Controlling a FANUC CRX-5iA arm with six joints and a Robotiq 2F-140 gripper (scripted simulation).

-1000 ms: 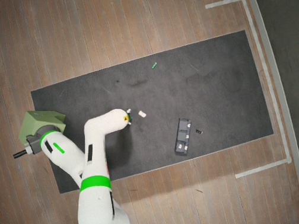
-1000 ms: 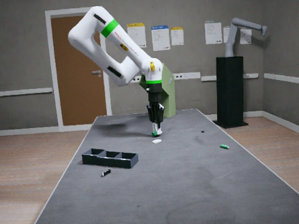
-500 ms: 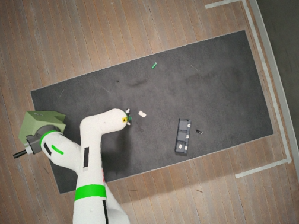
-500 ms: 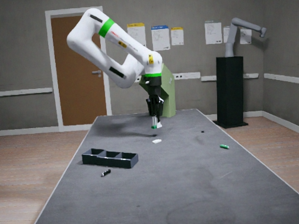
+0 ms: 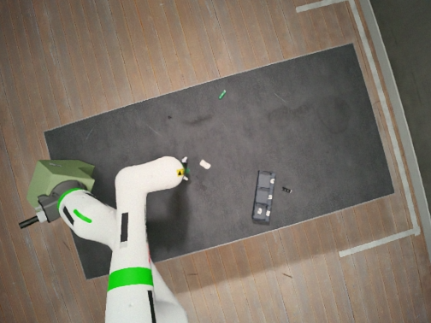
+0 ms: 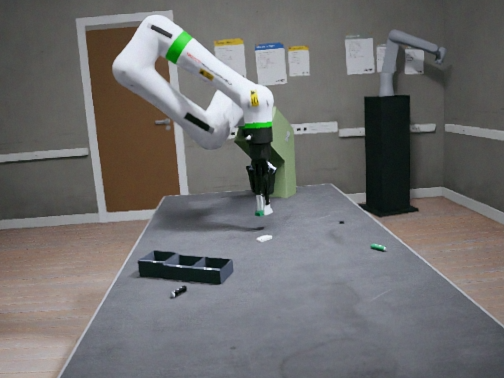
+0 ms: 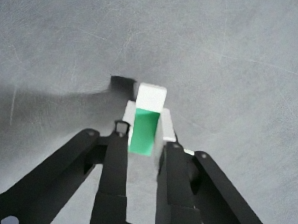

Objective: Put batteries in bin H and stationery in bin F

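Now: the tray 320 mm to the right of my hand, 300 mm ahead of it and 70 mm below it. Round my hand: tiny black item 280 mm to the left, 90 mm below, 50 mm ahead; then green-and-white block 30 mm below, 10 mm to the left; then white eraser-like piece 100 mm ahead, 90 mm below, 30 mm to the right.
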